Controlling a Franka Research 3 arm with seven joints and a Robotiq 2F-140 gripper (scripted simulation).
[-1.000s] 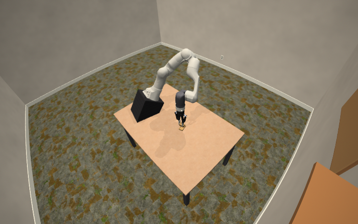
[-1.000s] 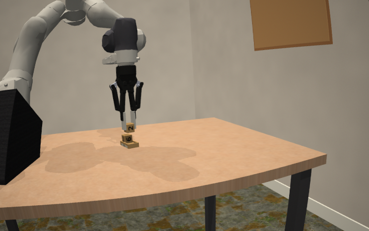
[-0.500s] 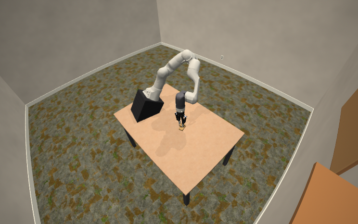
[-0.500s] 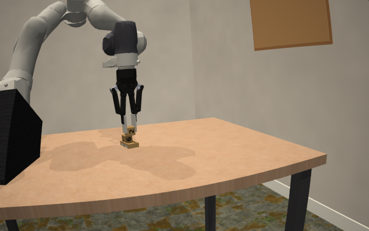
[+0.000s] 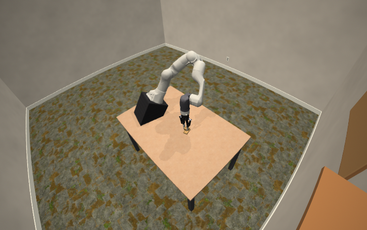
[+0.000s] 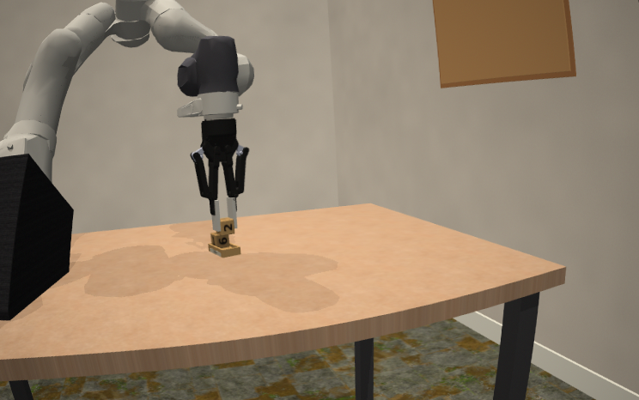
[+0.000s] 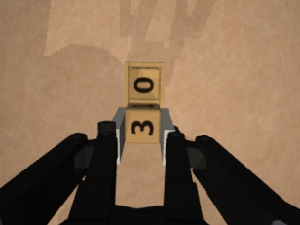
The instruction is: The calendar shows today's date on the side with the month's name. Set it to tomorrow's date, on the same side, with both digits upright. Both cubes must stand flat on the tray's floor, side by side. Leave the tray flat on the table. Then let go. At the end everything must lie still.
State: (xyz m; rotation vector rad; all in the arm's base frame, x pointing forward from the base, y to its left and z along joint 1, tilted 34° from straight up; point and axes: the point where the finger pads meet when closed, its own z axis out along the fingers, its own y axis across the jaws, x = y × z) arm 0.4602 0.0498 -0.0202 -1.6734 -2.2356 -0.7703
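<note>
My hand is 1 cm past the cube, 3 cm to the right of it and 6 cm above it. Also, from my hand: wooden calendar tray 1 cm behind, 2 cm to the left, 8 cm below.
</note>
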